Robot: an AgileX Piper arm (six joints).
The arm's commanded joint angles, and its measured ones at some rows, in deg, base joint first. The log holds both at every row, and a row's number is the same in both.
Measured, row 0:
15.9 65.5 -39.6 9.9 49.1 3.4
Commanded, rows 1 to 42:
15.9 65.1 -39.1 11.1 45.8 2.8
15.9 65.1 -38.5 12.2 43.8 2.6
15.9 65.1 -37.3 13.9 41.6 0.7
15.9 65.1 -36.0 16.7 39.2 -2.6
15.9 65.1 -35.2 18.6 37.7 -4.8
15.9 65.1 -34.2 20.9 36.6 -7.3
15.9 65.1 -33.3 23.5 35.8 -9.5
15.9 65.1 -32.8 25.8 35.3 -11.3
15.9 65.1 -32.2 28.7 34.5 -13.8
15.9 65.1 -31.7 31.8 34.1 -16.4
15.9 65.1 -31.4 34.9 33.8 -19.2
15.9 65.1 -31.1 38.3 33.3 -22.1
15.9 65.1 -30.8 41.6 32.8 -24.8
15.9 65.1 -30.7 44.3 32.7 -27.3
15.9 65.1 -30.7 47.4 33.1 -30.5
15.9 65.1 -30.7 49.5 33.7 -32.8
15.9 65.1 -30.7 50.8 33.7 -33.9
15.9 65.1 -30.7 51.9 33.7 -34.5
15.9 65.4 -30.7 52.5 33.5 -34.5
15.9 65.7 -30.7 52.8 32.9 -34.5
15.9 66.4 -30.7 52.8 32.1 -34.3
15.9 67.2 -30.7 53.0 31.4 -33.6
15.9 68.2 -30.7 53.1 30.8 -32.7
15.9 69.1 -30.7 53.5 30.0 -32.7
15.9 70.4 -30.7 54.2 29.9 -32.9
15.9 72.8 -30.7 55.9 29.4 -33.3
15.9 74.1 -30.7 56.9 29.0 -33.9
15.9 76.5 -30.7 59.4 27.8 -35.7
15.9 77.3 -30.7 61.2 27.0 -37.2
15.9 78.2 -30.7 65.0 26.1 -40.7
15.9 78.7 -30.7 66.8 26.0 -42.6
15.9 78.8 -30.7 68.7 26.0 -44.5
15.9 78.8 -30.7 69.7 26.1 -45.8
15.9 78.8 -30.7 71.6 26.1 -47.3
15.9 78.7 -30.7 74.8 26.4 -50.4
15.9 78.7 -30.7 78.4 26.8 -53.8
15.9 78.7 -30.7 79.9 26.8 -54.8
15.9 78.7 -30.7 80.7 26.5 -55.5
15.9 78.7 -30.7 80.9 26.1 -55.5
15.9 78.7 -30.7 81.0 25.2 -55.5
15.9 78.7 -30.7 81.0 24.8 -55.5
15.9 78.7 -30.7 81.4 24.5 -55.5
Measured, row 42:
15.9 78.7 -30.9 80.1 26.1 -54.6
